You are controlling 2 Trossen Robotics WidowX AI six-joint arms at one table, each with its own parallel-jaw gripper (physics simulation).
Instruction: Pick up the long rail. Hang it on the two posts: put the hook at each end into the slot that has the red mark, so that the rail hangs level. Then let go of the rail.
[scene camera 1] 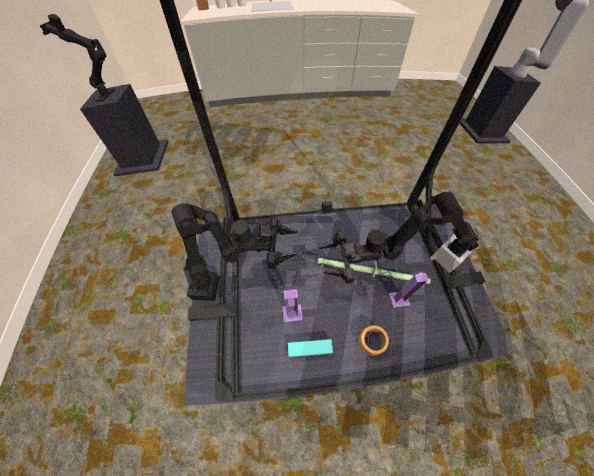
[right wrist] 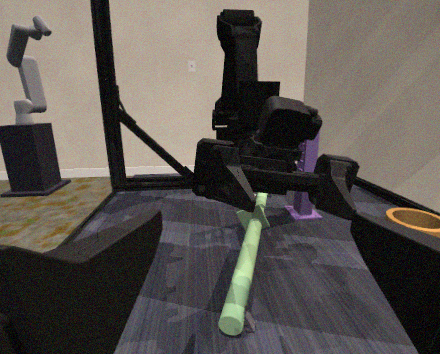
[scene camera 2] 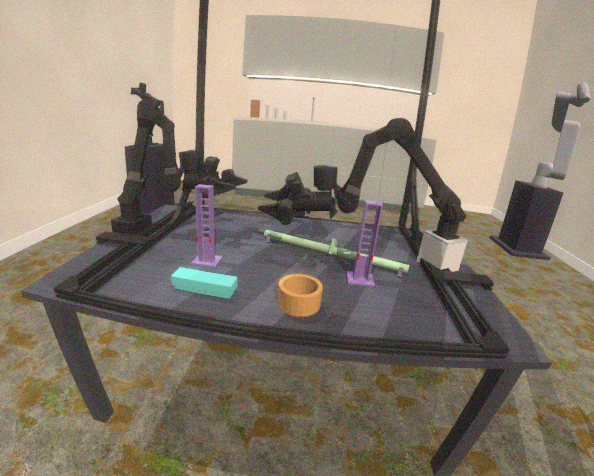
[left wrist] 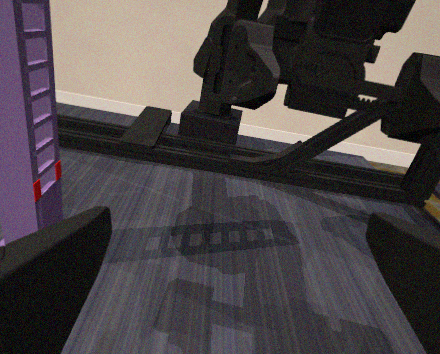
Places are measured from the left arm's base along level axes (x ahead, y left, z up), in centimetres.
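Pixels of known places: left gripper, fingertip midpoint: (scene camera 1: 321,259) (right wrist: 305,211) (scene camera 2: 261,201) (left wrist: 240,221); right gripper, fingertip midpoint: (scene camera 1: 297,242) (right wrist: 256,220) (scene camera 2: 241,184) (left wrist: 358,102); left arm's base, link origin: (scene camera 1: 457,248) (scene camera 2: 445,235); right arm's base, link origin: (scene camera 1: 201,283) (scene camera 2: 131,217) (left wrist: 214,111).
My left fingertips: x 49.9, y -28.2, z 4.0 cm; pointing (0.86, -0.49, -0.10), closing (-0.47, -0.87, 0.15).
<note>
For each thing: its top centre in the pictures, then the offset to it from my left fingertips. Level surfaces: height alone.
- long pale green rail, top centre: (right wrist: 255,203) (scene camera 2: 334,237) (scene camera 1: 376,266) dz -8.4, dx -19.1, dy +12.2 cm
- purple slotted post, top centre: (scene camera 2: 204,186) (scene camera 1: 290,294) dz +6.8, dx +17.4, dy +6.3 cm
- purple post, top centre: (right wrist: 310,116) (scene camera 2: 374,202) (scene camera 1: 421,277) dz +6.8, dx -19.5, dy +27.1 cm
- turquoise block, top centre: (scene camera 2: 203,276) (scene camera 1: 310,347) dz -11.1, dx +20.0, dy +20.5 cm
- orange ring, top centre: (right wrist: 417,218) (scene camera 2: 300,284) (scene camera 1: 375,339) dz -9.6, dx +0.6, dy +32.0 cm
- table, surface height: dz -14.6 cm
The long pale green rail (scene camera 1: 362,269) (scene camera 2: 300,242) (right wrist: 243,272) lies slantwise on the table, a square block at its middle and small grey hooks near its ends. A purple slotted post (scene camera 1: 292,314) (scene camera 2: 206,252) (left wrist: 15,125) stands at the left of the scene views. The other purple post (scene camera 1: 413,288) (scene camera 2: 364,265) (right wrist: 311,170) stands at their right, in front of the rail in scene camera 2. Both have red marks low down. My left gripper (scene camera 1: 324,259) (scene camera 2: 261,201) (left wrist: 240,221) is open above the rail's left part. My right gripper (scene camera 1: 295,243) (scene camera 2: 244,181) (right wrist: 256,220) is open, left of the rail's left end.
A turquoise block (scene camera 1: 310,348) (scene camera 2: 204,283) lies in front of the left post. An orange ring (scene camera 1: 362,345) (scene camera 2: 300,302) (right wrist: 395,218) stands near the front, left of the right post. The two grippers face each other closely. Black frame rails (scene camera 2: 280,330) edge the table (scene camera 2: 520,345).
</note>
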